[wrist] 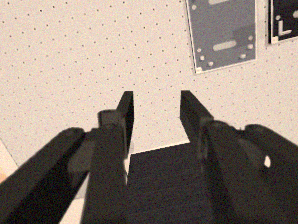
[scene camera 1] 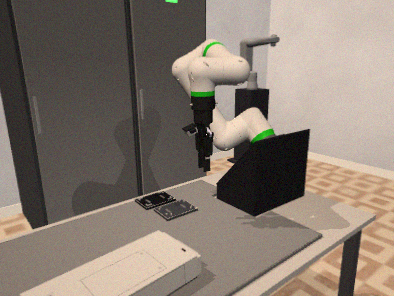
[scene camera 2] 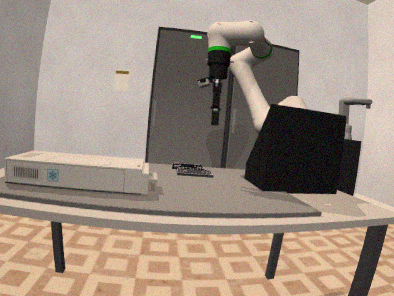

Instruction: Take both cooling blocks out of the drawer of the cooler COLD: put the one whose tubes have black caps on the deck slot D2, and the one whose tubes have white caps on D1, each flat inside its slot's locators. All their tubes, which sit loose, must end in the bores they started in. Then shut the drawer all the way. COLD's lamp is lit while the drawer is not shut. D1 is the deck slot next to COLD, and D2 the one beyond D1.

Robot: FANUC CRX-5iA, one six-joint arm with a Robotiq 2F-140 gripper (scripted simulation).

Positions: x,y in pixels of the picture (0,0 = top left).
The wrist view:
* my gripper: 157,105
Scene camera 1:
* my gripper: 204,169
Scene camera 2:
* cooler COLD: 35,168
